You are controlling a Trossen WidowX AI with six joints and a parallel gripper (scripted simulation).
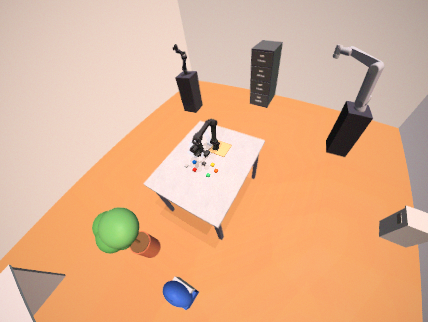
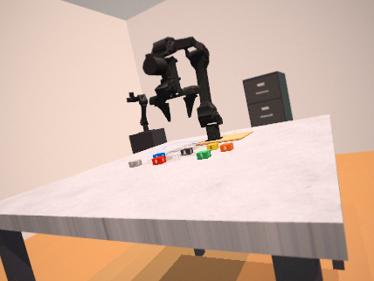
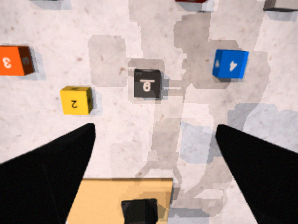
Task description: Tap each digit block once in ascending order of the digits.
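Now: gripper tip 120 mm short of the green block, 110 mm to the right of it and 110 mm above it. Round my gripper tip: blue block (110 mm below, 100 mm to the right, 20 mm ahead); yellow block (110 mm below, 100 mm to the left, 10 mm behind); black block (110 mm below).
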